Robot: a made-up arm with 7 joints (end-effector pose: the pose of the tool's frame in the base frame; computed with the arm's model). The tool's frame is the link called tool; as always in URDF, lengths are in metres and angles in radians.
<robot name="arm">
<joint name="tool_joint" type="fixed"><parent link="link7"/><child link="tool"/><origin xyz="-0.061 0.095 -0.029" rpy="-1.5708 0 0"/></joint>
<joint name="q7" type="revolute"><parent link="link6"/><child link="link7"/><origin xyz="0.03 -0.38 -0.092" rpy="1.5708 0 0"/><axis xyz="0 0 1"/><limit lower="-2.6" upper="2.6" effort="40" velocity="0.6"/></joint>
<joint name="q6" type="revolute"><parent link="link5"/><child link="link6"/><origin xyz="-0.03 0.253 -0.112" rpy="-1.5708 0 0"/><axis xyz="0 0 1"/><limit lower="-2.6" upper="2.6" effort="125" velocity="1"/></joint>
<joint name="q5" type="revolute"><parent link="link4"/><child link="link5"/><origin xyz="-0.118 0.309 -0.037" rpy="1.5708 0 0"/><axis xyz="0 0 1"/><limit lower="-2.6" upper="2.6" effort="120" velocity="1.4"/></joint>
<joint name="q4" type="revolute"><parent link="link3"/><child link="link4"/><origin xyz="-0.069 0.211 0.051" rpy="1.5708 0 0"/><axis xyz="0 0 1"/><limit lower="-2.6" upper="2.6" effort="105" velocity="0.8"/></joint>
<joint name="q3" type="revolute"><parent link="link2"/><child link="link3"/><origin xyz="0.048 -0.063 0.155" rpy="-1.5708 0 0"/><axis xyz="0 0 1"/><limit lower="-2.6" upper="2.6" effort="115" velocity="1.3"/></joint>
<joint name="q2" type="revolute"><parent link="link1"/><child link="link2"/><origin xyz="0.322 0.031 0.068"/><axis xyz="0 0 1"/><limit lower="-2.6" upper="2.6" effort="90" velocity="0.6"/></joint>
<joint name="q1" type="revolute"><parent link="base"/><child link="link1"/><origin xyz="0 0 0.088"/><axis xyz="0 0 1"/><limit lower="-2.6" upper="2.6" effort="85" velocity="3"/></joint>
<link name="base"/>
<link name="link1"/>
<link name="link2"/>
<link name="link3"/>
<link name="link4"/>
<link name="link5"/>
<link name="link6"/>
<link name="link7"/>
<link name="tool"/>
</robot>
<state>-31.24 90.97 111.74 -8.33 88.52 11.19 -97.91</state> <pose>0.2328 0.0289 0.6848 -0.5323 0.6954 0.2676 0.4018</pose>
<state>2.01 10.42 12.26 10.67 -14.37 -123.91 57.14</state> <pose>-0.2760 0.5231 0.4015 -0.5454 -0.2241 -0.5552 0.5865</pose>
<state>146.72 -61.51 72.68 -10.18 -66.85 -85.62 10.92</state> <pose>-0.6967 0.4144 0.4048 -0.9363 0.0371 -0.0008 0.3493</pose>
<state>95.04 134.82 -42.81 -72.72 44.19 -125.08 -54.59</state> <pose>0.1599 -0.4934 0.2912 -0.0182 0.8707 0.1042 0.4803</pose>
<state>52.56 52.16 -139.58 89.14 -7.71 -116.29 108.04</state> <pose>0.4240 1.0210 -0.0358 -0.6319 0.4867 0.5856 0.1445</pose>
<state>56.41 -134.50 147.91 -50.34 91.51 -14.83 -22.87</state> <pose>0.4962 0.2857 0.7556 -0.0026 0.6860 -0.4423 0.5777</pose>
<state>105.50 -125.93 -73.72 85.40 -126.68 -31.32 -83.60</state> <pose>0.2096 0.3168 0.1145 -0.2551 0.5555 -0.7581 0.2269</pose>
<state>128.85 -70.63 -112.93 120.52 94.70 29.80 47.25</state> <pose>0.1525 0.2489 0.4030 -0.2003 0.1859 -0.4956 0.8245</pose>
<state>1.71 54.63 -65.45 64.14 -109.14 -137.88 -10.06</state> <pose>-0.1451 0.2135 -0.2700 -0.2029 -0.5095 -0.5144 0.6593</pose>
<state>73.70 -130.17 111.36 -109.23 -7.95 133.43 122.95</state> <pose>-0.4152 0.4144 -0.0773 0.0766 -0.1936 -0.5879 0.7817</pose>
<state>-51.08 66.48 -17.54 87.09 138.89 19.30 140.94</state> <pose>0.2363 -0.4712 0.0507 -0.5377 0.2822 0.4206 0.6740</pose>
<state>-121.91 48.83 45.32 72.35 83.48 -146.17 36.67</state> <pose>-0.4909 0.4961 0.6719 0.3021 0.1047 -0.9473 0.0178</pose>
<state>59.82 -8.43 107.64 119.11 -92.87 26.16 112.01</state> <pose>0.0638 0.0394 0.5314 0.5054 0.7878 0.3417 0.0848</pose>
